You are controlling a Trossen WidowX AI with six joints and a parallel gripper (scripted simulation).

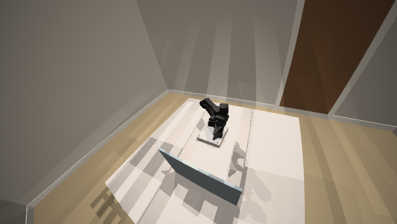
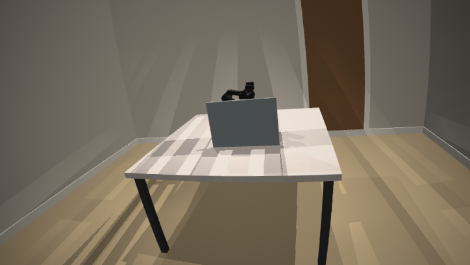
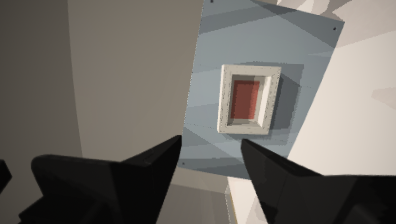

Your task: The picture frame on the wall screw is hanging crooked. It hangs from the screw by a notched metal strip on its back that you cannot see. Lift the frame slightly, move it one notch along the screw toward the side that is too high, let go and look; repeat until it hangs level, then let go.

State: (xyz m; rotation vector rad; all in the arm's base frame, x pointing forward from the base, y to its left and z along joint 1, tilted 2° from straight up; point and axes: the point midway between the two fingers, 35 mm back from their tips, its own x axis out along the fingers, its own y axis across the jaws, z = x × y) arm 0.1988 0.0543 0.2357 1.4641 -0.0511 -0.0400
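Now: gripper tip 200 mm short of the picture frame, 30 mm to the left of it and 90 mm above it. The rest, counted from my gripper tip: wall panel: 210 mm ahead, 20 mm to the right, 110 mm below.
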